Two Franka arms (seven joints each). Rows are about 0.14 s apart.
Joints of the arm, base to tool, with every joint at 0 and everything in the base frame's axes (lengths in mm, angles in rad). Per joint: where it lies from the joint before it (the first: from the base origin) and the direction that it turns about. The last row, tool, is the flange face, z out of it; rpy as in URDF.
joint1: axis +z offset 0 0 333
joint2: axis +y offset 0 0 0
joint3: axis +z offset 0 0 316
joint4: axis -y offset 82.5 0 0
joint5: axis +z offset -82.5 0 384
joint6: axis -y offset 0 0 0
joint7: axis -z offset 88 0 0
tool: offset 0 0 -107 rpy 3.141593 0 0
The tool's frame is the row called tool.
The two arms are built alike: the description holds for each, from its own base.
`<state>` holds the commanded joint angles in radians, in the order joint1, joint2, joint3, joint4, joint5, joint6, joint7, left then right.
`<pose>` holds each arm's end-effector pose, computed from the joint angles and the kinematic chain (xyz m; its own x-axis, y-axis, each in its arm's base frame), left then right.
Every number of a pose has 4 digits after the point.
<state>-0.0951 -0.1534 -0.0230 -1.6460 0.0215 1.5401 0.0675 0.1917 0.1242 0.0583 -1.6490 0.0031 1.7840 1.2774</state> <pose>0.4993 -0.0579 0.6675 0.9819 -0.1836 0.0457 -0.1825 -0.9828 -0.0281 0.5845 0.1477 0.5340 0.5161 -0.8565 -0.0066 -0.8565 -0.5160 -0.0135</pose>
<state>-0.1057 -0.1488 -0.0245 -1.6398 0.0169 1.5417 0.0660 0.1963 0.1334 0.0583 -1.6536 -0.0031 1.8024 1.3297</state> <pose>0.5001 -0.0647 0.6682 0.9797 -0.1942 0.0492 -0.1932 -0.9809 -0.0238 0.5871 0.1506 0.5279 0.4757 -0.8796 -0.0009 -0.8795 -0.4757 -0.0163</pose>
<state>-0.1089 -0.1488 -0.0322 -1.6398 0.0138 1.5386 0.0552 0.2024 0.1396 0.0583 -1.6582 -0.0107 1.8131 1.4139</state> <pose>0.4990 -0.0708 0.6679 0.9798 -0.1943 0.0464 -0.1935 -0.9809 -0.0211 0.5881 0.1540 0.5229 0.4072 -0.9133 0.0047 -0.9132 -0.4072 -0.0150</pose>
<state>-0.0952 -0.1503 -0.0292 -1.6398 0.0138 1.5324 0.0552 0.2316 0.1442 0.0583 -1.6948 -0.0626 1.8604 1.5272</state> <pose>0.4990 -0.0622 0.6681 0.9832 -0.1779 0.0418 -0.1771 -0.9840 -0.0205 0.5859 0.1678 0.5068 0.3420 -0.9382 0.0528 -0.9390 -0.3433 -0.0190</pose>
